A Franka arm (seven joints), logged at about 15 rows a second.
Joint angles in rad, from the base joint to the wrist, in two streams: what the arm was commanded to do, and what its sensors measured. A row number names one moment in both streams.
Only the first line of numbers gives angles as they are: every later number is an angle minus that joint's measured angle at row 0.
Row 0, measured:
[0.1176 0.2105 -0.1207 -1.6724 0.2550 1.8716 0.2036]
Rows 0 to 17, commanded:
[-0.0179 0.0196 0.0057 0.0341 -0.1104 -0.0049 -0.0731]
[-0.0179 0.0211 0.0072 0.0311 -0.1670 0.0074 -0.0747]
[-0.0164 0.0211 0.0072 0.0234 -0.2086 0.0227 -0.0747]
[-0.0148 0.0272 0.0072 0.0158 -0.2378 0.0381 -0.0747]
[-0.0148 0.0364 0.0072 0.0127 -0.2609 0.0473 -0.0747]
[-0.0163 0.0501 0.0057 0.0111 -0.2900 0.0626 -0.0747]
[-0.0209 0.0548 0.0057 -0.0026 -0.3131 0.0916 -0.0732]
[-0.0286 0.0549 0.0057 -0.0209 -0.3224 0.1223 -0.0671]
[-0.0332 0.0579 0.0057 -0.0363 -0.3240 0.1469 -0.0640]
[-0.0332 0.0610 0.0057 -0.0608 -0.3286 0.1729 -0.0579]
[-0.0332 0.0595 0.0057 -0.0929 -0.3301 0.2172 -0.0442]
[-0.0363 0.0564 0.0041 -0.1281 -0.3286 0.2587 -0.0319]
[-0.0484 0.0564 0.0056 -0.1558 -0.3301 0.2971 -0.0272]
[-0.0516 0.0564 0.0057 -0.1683 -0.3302 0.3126 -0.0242]
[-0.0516 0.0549 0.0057 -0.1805 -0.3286 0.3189 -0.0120]
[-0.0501 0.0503 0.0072 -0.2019 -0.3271 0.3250 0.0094]
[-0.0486 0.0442 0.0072 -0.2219 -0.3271 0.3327 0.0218]
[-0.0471 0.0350 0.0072 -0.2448 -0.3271 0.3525 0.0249]
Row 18, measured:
[-0.0426 0.0770 -0.0027 -0.1761 -0.3056 0.3105 -0.0135]
